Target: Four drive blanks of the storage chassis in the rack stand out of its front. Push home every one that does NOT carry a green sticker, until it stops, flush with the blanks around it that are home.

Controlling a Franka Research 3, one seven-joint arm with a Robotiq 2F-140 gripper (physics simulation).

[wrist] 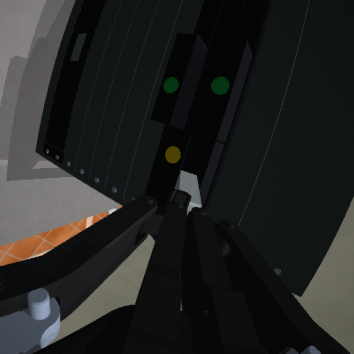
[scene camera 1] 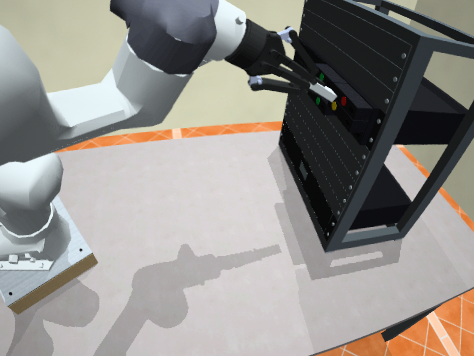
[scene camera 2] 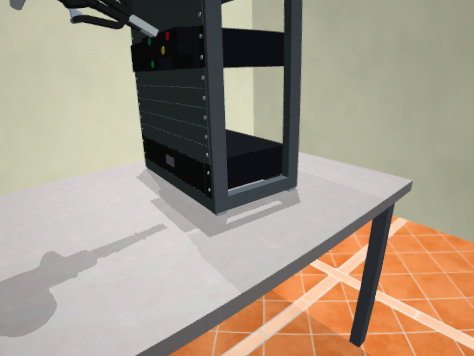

Labels:
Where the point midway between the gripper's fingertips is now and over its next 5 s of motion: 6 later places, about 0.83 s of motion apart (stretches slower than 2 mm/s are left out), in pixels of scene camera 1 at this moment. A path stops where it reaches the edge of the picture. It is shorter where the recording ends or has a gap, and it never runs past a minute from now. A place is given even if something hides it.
My gripper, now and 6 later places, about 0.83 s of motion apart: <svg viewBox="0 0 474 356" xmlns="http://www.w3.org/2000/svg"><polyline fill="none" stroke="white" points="331,95 338,96 343,96 349,97 354,97 347,96 332,95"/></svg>

